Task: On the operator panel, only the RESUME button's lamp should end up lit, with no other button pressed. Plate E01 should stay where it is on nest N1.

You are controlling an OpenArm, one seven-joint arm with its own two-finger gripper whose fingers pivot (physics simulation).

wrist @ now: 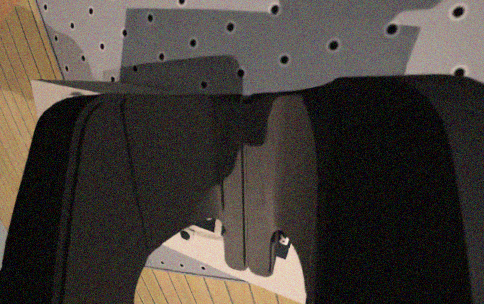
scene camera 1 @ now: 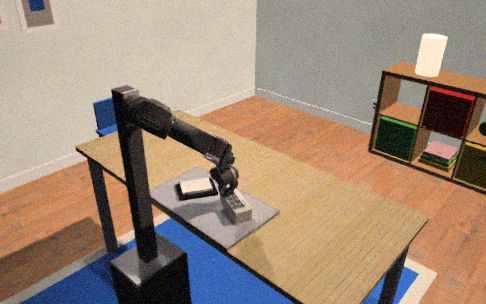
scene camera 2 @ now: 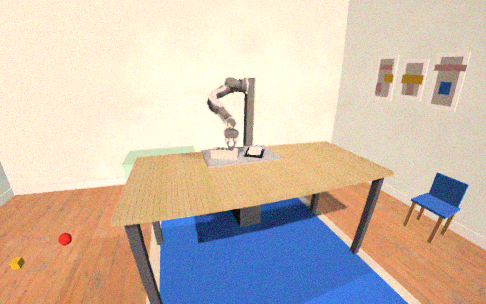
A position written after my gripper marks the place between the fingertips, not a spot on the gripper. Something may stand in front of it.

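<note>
There is a dark arm column (scene camera 1: 131,140) that I can see, and I can see my own gripper (wrist: 256,181) as well.
</note>
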